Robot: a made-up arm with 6 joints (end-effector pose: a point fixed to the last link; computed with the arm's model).
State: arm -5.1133 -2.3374 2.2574 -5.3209 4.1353 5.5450
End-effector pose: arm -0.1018 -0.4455 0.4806 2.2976 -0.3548 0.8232
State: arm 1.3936 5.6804 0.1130 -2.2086 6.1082 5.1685
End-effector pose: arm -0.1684 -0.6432 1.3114 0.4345 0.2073 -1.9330
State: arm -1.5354 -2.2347 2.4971 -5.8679 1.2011 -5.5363
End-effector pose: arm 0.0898 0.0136 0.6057 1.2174 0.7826 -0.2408
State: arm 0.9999 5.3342 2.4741 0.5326 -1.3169 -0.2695
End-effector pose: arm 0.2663 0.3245 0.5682 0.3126 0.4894 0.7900
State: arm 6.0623 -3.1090 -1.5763 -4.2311 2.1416 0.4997
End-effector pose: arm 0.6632 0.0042 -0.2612 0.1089 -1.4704 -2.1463
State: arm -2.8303 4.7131 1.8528 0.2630 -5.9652 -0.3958
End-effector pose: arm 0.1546 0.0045 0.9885 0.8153 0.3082 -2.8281
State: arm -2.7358 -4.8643 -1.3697 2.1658 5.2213 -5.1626
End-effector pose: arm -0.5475 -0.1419 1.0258 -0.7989 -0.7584 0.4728
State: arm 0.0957 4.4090 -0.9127 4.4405 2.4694 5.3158
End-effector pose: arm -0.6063 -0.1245 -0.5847 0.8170 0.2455 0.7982
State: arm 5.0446 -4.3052 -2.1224 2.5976 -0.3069 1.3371
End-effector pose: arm 0.1093 -0.3015 0.8580 -0.0996 -0.2548 2.6959
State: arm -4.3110 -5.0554 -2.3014 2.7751 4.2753 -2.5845
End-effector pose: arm 0.0639 -0.0943 0.7317 -0.4026 1.2260 2.2516
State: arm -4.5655 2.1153 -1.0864 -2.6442 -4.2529 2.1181
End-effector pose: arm -0.0928 0.8900 0.3648 1.0845 0.3190 0.6418
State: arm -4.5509 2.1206 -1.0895 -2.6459 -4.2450 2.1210
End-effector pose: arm -0.1061 0.8875 0.3608 1.0889 0.3230 0.6541
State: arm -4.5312 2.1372 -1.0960 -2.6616 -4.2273 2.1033
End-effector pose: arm -0.1258 0.8833 0.3479 1.0883 0.3258 0.6483
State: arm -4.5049 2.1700 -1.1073 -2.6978 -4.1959 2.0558
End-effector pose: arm -0.1540 0.8761 0.3225 1.0810 0.3257 0.6171
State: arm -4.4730 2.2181 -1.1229 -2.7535 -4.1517 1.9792
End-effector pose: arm -0.1892 0.8649 0.2849 1.0694 0.3225 0.5630
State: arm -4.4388 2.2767 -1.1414 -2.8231 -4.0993 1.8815
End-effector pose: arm -0.2269 0.8494 0.2390 1.0575 0.3164 0.4950
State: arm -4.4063 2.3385 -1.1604 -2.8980 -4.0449 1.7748
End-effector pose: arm -0.2622 0.8308 0.1904 1.0493 0.3090 0.4238
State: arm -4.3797 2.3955 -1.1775 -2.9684 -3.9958 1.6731
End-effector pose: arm -0.2903 0.8120 0.1453 1.0453 0.3019 0.3587
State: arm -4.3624 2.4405 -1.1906 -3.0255 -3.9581 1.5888
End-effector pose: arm -0.3084 0.7969 0.1098 1.0441 0.2961 0.3052
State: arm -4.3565 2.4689 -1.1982 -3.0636 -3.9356 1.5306
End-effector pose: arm -0.3156 0.7885 0.0871 1.0431 0.2907 0.2650
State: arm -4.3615 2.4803 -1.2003 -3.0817 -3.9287 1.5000
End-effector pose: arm -0.3130 0.7876 0.0778 1.0403 0.2852 0.2371
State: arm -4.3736 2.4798 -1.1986 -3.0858 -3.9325 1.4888
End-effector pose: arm -0.3041 0.7919 0.0778 1.0361 0.2795 0.2175
